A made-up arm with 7 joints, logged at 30 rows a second.
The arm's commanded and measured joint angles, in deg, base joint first. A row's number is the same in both.
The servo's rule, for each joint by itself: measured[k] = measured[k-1] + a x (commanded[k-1-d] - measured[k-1]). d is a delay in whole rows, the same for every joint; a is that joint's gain. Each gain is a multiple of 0.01, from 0.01 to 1. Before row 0 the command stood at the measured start. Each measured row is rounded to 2 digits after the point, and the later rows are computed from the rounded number. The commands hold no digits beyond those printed.
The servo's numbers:
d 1
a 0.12 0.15 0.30 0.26 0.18 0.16 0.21
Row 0, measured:
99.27, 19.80, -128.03, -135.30, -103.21, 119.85, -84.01
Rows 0 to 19, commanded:
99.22, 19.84, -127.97, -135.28, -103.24, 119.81, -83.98
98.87, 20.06, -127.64, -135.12, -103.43, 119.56, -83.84
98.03, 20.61, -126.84, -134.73, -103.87, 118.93, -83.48
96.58, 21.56, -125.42, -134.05, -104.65, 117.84, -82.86
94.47, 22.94, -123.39, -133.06, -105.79, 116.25, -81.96
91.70, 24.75, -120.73, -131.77, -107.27, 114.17, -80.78
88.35, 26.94, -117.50, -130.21, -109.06, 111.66, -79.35
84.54, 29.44, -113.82, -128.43, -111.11, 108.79, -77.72
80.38, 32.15, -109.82, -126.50, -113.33, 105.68, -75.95
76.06, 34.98, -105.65, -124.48, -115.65, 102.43, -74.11
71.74, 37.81, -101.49, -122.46, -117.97, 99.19, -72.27
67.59, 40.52, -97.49, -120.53, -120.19, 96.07, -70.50
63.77, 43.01, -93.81, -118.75, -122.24, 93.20, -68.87
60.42, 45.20, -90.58, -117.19, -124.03, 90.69, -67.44
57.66, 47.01, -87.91, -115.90, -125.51, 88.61, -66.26
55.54, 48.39, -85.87, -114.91, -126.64, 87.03, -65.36
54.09, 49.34, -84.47, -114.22, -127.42, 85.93, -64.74
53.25, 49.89, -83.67, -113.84, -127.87, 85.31, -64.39
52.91, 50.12, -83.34, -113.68, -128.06, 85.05, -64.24
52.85, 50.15, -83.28, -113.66, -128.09, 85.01, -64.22
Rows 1 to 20, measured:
99.27, 19.80, -128.03, -135.30, -103.21, 119.85, -84.01
99.26, 19.81, -128.01, -135.29, -103.22, 119.84, -84.00
99.21, 19.85, -127.90, -135.25, -103.26, 119.80, -83.97
99.07, 19.96, -127.58, -135.11, -103.37, 119.66, -83.87
98.77, 20.20, -126.93, -134.83, -103.60, 119.37, -83.66
98.25, 20.61, -125.87, -134.37, -103.99, 118.87, -83.30
97.46, 21.23, -124.33, -133.69, -104.58, 118.12, -82.77
96.37, 22.09, -122.28, -132.79, -105.39, 117.09, -82.05
94.95, 23.19, -119.74, -131.66, -106.42, 115.76, -81.14
93.20, 24.53, -116.76, -130.32, -107.66, 114.15, -80.05
91.14, 26.10, -113.43, -128.80, -109.10, 112.27, -78.80
88.81, 27.86, -109.85, -127.15, -110.70, 110.18, -77.43
86.26, 29.76, -106.14, -125.43, -112.41, 107.92, -75.97
83.56, 31.75, -102.44, -123.69, -114.18, 105.56, -74.48
80.78, 33.77, -98.88, -122.00, -115.95, 103.18, -73.00
78.01, 35.76, -95.59, -120.41, -117.67, 100.85, -71.58
75.31, 37.65, -92.67, -118.98, -119.28, 98.64, -70.27
72.76, 39.40, -90.21, -117.74, -120.75, 96.61, -69.11
70.42, 40.97, -88.25, -116.73, -122.03, 94.80, -68.12
68.32, 42.34, -86.78, -115.94, -123.12, 93.24, -67.31

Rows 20 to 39, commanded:
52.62, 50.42, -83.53, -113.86, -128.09, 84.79, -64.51
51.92, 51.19, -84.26, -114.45, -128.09, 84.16, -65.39
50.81, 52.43, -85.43, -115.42, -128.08, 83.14, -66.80
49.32, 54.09, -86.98, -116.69, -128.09, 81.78, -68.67
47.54, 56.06, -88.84, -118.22, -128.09, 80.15, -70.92
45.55, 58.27, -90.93, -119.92, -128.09, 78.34, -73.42
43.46, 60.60, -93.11, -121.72, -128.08, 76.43, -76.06
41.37, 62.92, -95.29, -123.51, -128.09, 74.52, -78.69
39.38, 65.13, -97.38, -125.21, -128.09, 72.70, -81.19
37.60, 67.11, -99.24, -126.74, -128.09, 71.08, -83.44
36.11, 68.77, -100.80, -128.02, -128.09, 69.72, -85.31
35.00, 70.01, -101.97, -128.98, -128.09, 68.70, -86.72
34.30, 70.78, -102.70, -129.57, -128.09, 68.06, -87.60
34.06, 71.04, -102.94, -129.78, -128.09, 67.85, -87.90
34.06, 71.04, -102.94, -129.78, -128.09, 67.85, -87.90
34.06, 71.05, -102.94, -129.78, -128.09, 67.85, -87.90
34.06, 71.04, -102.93, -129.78, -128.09, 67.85, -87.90
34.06, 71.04, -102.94, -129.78, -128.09, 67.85, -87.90
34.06, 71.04, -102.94, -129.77, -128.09, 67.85, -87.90
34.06, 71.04, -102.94, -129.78, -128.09, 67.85, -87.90
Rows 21 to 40, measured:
66.46, 43.51, -85.73, -115.35, -124.01, 91.92, -66.66
64.80, 44.55, -85.07, -114.96, -124.74, 90.78, -66.21
63.25, 45.55, -84.83, -114.83, -125.34, 89.72, -66.04
61.76, 46.58, -85.01, -114.98, -125.83, 88.67, -66.20
60.27, 47.71, -85.60, -115.42, -126.24, 87.57, -66.72
58.74, 48.96, -86.57, -116.15, -126.57, 86.38, -67.60
57.16, 50.36, -87.88, -117.13, -126.84, 85.09, -68.82
55.52, 51.90, -89.45, -118.32, -127.06, 83.70, -70.34
53.82, 53.55, -91.20, -119.67, -127.25, 82.23, -72.09
52.09, 55.29, -93.05, -121.11, -127.40, 80.71, -74.00
50.35, 57.06, -94.91, -122.57, -127.52, 79.17, -75.98
48.64, 58.82, -96.68, -123.99, -127.62, 77.66, -77.94
47.00, 60.50, -98.27, -125.29, -127.70, 76.23, -79.78
45.48, 62.04, -99.60, -126.40, -127.77, 74.92, -81.42
44.11, 63.39, -100.60, -127.28, -127.83, 73.79, -82.78
42.90, 64.54, -101.30, -127.93, -127.88, 72.84, -83.86
41.84, 65.52, -101.79, -128.41, -127.92, 72.04, -84.71
40.91, 66.35, -102.13, -128.77, -127.95, 71.37, -85.38
40.09, 67.05, -102.37, -129.03, -127.98, 70.81, -85.91
39.37, 67.65, -102.54, -129.22, -128.00, 70.34, -86.33

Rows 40 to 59, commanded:
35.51, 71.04, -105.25, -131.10, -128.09, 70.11, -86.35
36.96, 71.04, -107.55, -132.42, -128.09, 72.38, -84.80
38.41, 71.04, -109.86, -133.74, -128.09, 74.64, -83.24
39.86, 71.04, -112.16, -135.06, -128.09, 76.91, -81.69
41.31, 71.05, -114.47, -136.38, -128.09, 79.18, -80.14
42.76, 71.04, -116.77, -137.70, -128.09, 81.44, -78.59
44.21, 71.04, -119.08, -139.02, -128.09, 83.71, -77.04
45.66, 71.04, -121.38, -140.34, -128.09, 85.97, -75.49
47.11, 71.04, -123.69, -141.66, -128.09, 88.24, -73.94
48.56, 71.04, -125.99, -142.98, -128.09, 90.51, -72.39
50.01, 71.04, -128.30, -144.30, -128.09, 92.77, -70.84
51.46, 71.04, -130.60, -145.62, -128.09, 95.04, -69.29
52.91, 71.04, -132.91, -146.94, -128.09, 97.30, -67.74
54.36, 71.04, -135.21, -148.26, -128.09, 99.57, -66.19
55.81, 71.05, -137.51, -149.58, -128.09, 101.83, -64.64
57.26, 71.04, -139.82, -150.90, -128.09, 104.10, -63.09
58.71, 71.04, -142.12, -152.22, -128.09, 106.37, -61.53
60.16, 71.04, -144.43, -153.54, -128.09, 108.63, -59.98
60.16, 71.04, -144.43, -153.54, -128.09, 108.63, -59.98
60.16, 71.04, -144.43, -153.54, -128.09, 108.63, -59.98
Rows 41 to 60, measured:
38.73, 68.16, -102.66, -129.37, -128.02, 69.94, -86.66
38.34, 68.59, -103.44, -129.82, -128.03, 69.97, -86.59
38.17, 68.96, -104.67, -130.50, -128.04, 70.36, -86.21
38.20, 69.27, -106.23, -131.34, -128.05, 71.04, -85.59
38.40, 69.54, -108.01, -132.31, -128.06, 71.98, -84.77
38.75, 69.77, -109.95, -133.37, -128.07, 73.13, -83.80
39.23, 69.96, -112.00, -134.50, -128.07, 74.46, -82.71
39.83, 70.12, -114.12, -135.68, -128.07, 75.94, -81.52
40.53, 70.26, -116.30, -136.89, -128.07, 77.54, -80.25
41.32, 70.38, -118.52, -138.13, -128.07, 79.25, -78.92
42.19, 70.48, -120.76, -139.39, -128.07, 81.05, -77.55
43.13, 70.56, -123.02, -140.67, -128.07, 82.93, -76.14
44.13, 70.63, -125.29, -141.96, -128.07, 84.87, -74.70
45.18, 70.69, -127.58, -143.25, -128.07, 86.86, -73.24
46.28, 70.74, -129.87, -144.55, -128.07, 88.89, -71.76
47.42, 70.79, -132.16, -145.86, -128.07, 90.96, -70.26
48.60, 70.83, -134.46, -147.17, -128.07, 93.06, -68.75
49.81, 70.86, -136.76, -148.48, -128.07, 95.19, -67.23
51.05, 70.89, -139.06, -149.80, -128.07, 97.34, -65.71
52.14, 70.91, -140.67, -150.77, -128.07, 99.15, -64.51

